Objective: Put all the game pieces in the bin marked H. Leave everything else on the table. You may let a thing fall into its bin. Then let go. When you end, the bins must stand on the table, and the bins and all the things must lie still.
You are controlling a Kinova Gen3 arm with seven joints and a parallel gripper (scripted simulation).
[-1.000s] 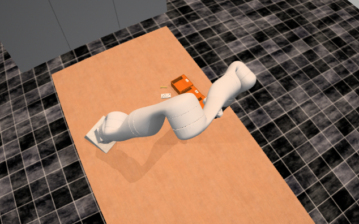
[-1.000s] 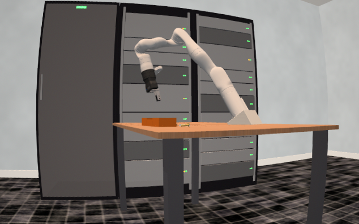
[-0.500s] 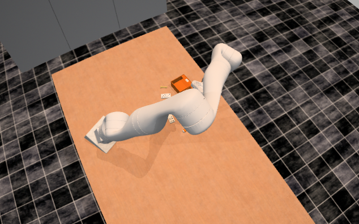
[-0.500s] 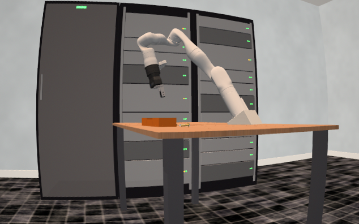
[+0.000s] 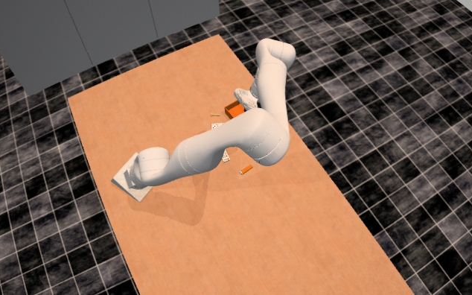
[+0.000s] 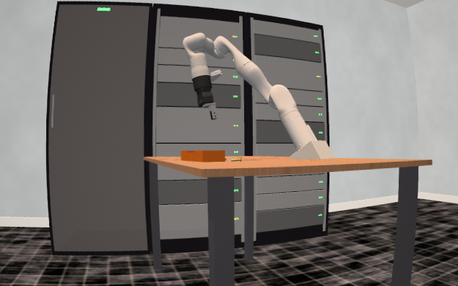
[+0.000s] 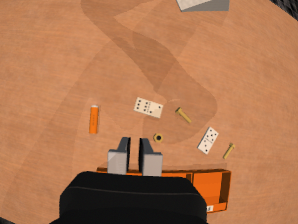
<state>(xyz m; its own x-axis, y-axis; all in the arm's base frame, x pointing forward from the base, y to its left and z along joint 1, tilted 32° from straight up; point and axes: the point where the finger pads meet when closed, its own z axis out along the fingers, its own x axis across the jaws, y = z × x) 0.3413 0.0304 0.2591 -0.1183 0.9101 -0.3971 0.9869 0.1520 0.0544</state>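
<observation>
The bin H is 17 cm below my hand, 9 cm to the left of it and 8 cm ahead of it. Also, from my hand: nut (18 cm below, 7 cm to the left, 2 cm behind); orange battery (18 cm below, 6 cm to the right, 3 cm behind); white spotted game piece (18 cm below, 7 cm behind, 4 cm to the left).
</observation>
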